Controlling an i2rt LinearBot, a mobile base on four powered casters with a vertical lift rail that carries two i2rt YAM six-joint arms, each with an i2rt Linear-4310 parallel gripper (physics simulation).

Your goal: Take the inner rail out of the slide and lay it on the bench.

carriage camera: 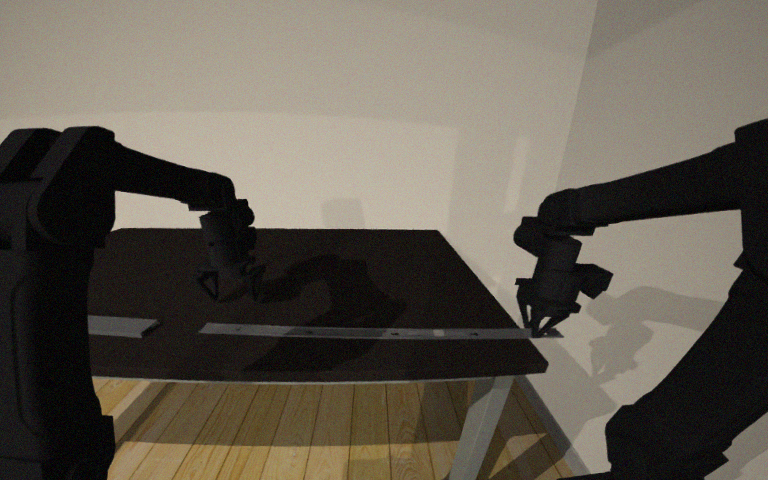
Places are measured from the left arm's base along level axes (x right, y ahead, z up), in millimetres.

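Where they show: left gripper, fingertip midpoint: (235,300); right gripper, fingertip midpoint: (531,333).
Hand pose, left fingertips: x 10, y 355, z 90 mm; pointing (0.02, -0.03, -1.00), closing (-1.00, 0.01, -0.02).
After its pixels a point has its place.
The inner rail (339,332) @[y 257, x 268, z 85 mm] is a long, thin grey strip with small dark holes. It runs nearly level across the front part of the dark bench (186,359) @[y 190, x 11, z 82 mm], and its right end reaches past the bench's right edge. Whether it touches the bench top is hard to tell. The slide (116,326) @[y 254, x -181, z 93 mm], a wider grey piece, lies at the left, partly hidden by the left arm. A gap separates it from the rail's left end. My right gripper (535,332) @[y 242, x 658, z 84 mm] is shut on the rail near its right end. My left gripper (233,297) @[y 355, x 10, z 90 mm] is open and empty, above the bench behind the gap and the rail's left end.
The left arm (56,316) @[y 71, x 24, z 268 mm] fills the left side of the view, and the right arm (668,186) @[y 109, x 640, z 398 mm] comes in from the right. A pale wall (339,158) @[y 954, x 186, z 397 mm] stands behind the bench and at its right. A light bench leg (481,424) @[y 200, x 577, z -137 mm] stands on the wooden floor (283,418) @[y 638, x -116, z -832 mm].
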